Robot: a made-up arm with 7 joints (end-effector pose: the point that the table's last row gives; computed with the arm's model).
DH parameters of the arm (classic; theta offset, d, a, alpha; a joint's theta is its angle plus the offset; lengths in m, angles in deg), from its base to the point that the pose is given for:
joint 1: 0 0.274 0 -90
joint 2: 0 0 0 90
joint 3: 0 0.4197 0.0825 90
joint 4: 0 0 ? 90
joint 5: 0 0.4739 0 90
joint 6: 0 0 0.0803 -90
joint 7: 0 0.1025 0 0
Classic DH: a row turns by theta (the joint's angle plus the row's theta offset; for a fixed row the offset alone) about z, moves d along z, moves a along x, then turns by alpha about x.
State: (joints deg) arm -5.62 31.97 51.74 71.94 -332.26 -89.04 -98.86
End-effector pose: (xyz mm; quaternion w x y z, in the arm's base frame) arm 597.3 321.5 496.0 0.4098 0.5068 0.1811 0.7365
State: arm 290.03 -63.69 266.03 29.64 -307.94 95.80 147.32
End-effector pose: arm -347.8 -186.6 313.0 0.7922 0.3491 0.2383 0.4401
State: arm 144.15 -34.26 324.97 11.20 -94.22 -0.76 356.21
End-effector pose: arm -189.7 262.7 332.3 0.2058 0.2035 -0.9041 -0.3145
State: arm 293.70 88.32 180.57 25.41 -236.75 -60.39 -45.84
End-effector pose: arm 102.0 27.8 586.3 0.5947 -0.7761 0.1132 -0.1766
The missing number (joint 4, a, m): 0.1072
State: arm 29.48 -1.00 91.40 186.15 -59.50 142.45 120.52
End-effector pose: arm 84.3 41.8 1129.9 0.3535 -0.8062 0.4723 0.0454
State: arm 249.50 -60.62 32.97 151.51 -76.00 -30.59 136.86
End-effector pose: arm 468.4 642.9 835.2 0.2177 0.3862 0.3967 0.8038
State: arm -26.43 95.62 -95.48 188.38 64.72 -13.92 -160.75
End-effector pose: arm 919.1 -282.8 259.2 0.7283 0.0031 0.6709 -0.1397
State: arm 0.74 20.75 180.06 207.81 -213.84 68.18 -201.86
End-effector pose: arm 618.6 -28.0 962.9 0.4409 -0.1113 0.8085 -0.3735
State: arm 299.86 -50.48 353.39 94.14 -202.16 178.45 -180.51
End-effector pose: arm -119.0 167.6 1016.4 0.1592 -0.7012 0.6368 0.2782
